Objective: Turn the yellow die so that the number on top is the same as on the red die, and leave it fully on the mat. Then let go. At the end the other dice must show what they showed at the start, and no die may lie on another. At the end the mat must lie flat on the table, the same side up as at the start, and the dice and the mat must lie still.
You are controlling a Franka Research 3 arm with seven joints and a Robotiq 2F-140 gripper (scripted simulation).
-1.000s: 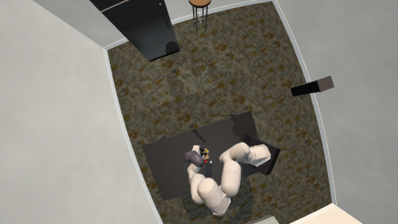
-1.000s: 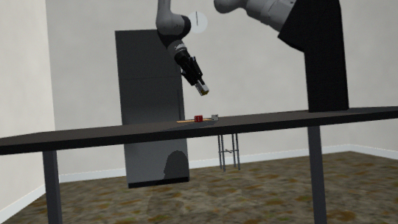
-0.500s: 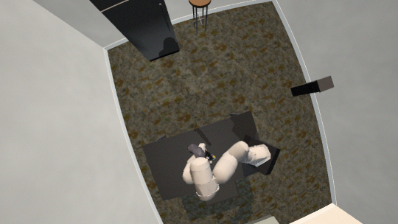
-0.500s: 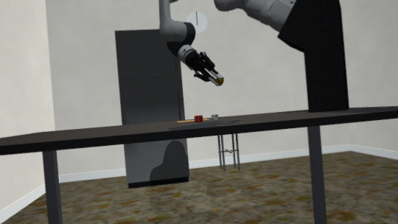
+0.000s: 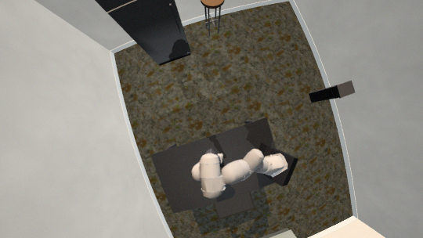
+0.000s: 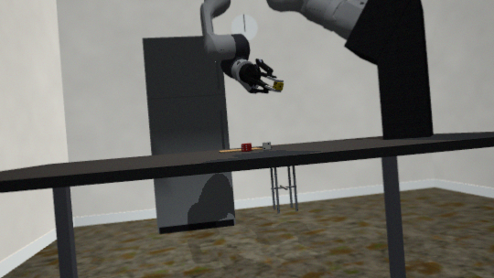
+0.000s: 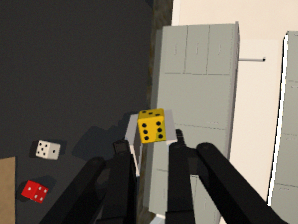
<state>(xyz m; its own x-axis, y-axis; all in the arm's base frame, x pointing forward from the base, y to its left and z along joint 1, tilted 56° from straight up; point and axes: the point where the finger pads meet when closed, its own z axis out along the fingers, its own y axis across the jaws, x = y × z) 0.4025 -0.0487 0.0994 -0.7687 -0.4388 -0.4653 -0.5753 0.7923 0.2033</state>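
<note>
My gripper is now 20 mm to the right of the yellow die and 10 mm above it. Also, from my hand: white die 80 mm ahead, 40 mm to the left, 210 mm below; red die 130 mm ahead, 210 mm below; tan mat 100 mm ahead, 100 mm to the right, 220 mm below.
</note>
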